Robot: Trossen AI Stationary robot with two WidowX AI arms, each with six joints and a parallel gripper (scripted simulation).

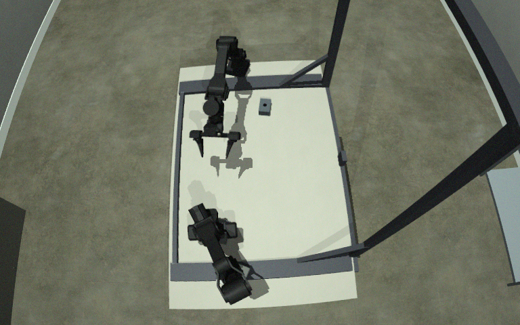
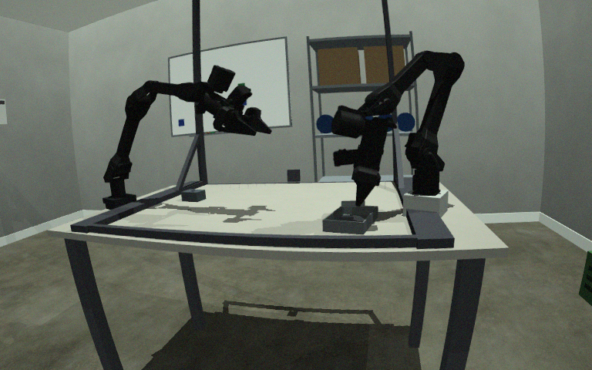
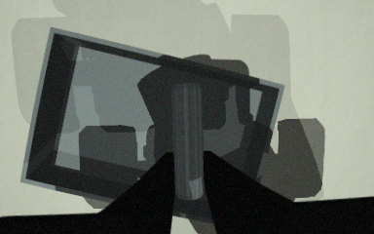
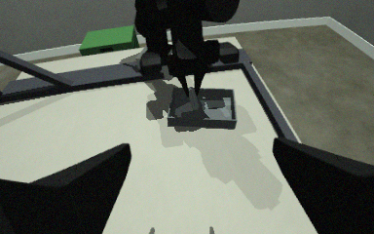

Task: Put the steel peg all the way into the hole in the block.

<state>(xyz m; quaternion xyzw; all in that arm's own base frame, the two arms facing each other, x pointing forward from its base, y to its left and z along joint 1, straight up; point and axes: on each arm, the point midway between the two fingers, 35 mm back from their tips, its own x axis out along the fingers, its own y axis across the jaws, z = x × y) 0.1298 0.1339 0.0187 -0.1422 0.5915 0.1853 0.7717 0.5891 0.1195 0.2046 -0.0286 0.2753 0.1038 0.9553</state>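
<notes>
The steel peg lies 20 mm ahead of my right hand, 250 mm to the left of it and 200 mm below it. From my right hand the other things lie so: shallow grey tray 40 mm ahead, 250 mm to the left, 240 mm below.
Now: the shallow grey tray 70 mm below my left hand, 20 mm to the right of it and 20 mm ahead of it. Also, from my left hand: steel peg: 30 mm below, 20 mm to the right.
</notes>
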